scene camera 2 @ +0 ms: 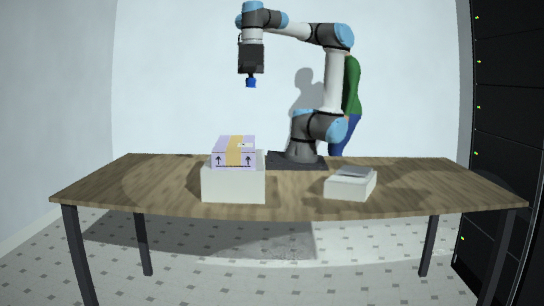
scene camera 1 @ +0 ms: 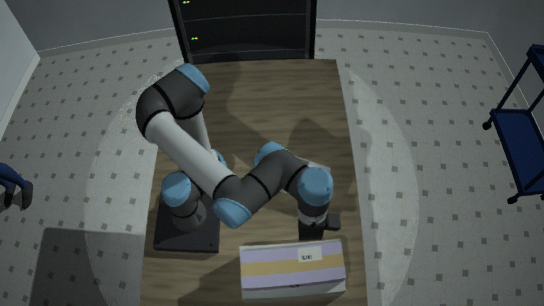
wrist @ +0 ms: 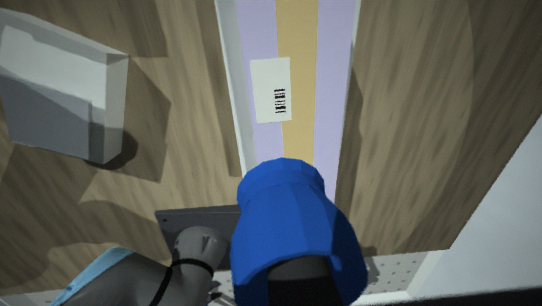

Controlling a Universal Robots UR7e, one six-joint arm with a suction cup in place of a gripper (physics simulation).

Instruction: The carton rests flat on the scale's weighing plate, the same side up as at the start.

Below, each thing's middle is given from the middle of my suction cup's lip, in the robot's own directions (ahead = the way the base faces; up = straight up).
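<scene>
There's a white scale point(scene camera 2: 352, 183) that sits 350 mm to the left of my suction cup, 60 mm ahead of it and 330 mm below it. The white block point(scene camera 2: 217, 186) is 310 mm below my suction cup, 50 mm behind it and 40 mm to the right of it. And then the lilac carton point(scene camera 1: 310, 265): my suction cup is 230 mm above that carton, 50 mm past it and 40 mm to the left of it.
</scene>
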